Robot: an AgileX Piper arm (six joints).
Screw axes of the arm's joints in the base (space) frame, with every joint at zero. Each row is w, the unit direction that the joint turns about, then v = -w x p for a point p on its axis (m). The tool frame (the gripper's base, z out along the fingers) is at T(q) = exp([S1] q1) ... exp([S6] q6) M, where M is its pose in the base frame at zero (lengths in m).
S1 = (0, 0, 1, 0, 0, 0)
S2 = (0, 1, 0, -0.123, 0, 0)
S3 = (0, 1, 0, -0.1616, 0, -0.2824)
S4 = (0.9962, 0, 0.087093, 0, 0.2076, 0)
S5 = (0, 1, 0, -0.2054, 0, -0.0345)
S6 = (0.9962, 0, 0.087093, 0, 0.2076, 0)
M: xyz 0.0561 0 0.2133 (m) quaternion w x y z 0.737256 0 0.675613 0
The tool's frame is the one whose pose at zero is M.
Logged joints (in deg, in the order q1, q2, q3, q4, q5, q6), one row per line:
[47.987, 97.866, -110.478, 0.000, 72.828, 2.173]
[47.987, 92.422, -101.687, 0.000, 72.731, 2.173]
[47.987, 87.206, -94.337, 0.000, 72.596, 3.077]
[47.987, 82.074, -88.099, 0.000, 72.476, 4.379]
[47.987, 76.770, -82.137, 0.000, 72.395, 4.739]
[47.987, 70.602, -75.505, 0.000, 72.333, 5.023]
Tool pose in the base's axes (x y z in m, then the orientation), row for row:
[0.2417, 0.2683, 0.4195, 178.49, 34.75, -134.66]
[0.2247, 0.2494, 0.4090, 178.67, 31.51, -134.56]
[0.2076, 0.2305, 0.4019, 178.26, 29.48, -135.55]
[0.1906, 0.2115, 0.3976, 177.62, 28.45, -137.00]
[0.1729, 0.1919, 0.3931, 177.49, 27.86, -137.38]
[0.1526, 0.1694, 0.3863, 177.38, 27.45, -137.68]
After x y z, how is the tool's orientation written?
As angles about the fixed x, y, z axes (roll, pitch, yaw), in degrees.
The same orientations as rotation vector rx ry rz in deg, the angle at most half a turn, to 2 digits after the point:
[-57.33, 135.68, 19.56]
[-58.55, 138.57, 18.00]
[-58.22, 140.88, 17.31]
[-57.00, 142.50, 17.23]
[-56.76, 143.22, 17.03]
[-56.56, 143.73, 16.91]

